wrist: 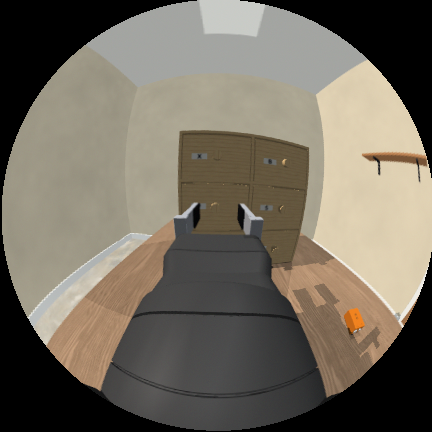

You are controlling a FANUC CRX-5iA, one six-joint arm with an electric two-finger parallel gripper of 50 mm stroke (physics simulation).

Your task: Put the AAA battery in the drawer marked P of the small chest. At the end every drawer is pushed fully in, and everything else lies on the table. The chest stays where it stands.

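Frame: origin at the arm's base, x right, y back, z down, level; millimetres.
Where they show: gripper, fingertip midpoint: point(218, 210).
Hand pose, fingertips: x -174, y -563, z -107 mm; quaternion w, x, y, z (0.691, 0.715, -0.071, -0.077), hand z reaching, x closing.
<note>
Each offset is from my fingertips to the centre of the thing. Level surfaces: height alone.
The small wooden chest @(dz +8, dx +18, dy -193 mm) point(252, 165) stands in front of my gripper point(218, 210), upright and slightly turned. The left-column middle drawer, P @(dz +10, dx -48, dy -162 mm) point(230, 195), has a small knob; my left finger covers most of its label. Drawer X @(dz -89, dx -48, dy -162 mm) point(232, 167) is above it, and drawer S @(dz +10, dx +91, dy -202 mm) point(292, 200) is to its right. The drawer fronts that show look flush with the chest. My gripper is open and empty, its fingers in front of drawer P and, in this view, overlapping its lower part. The bottom left of the chest is hidden behind the gripper. The AAA battery does not show.
An orange block-like object @(dz +151, dx +260, dy +78 mm) point(354, 320) with small pale parts at its lower edge lies on the wooden table @(dz +160 mm) point(115, 285) at the lower right, beside dark shadows. A wooden wall shelf point(395, 157) with black brackets is at the right. Walls stand behind and on both sides.
</note>
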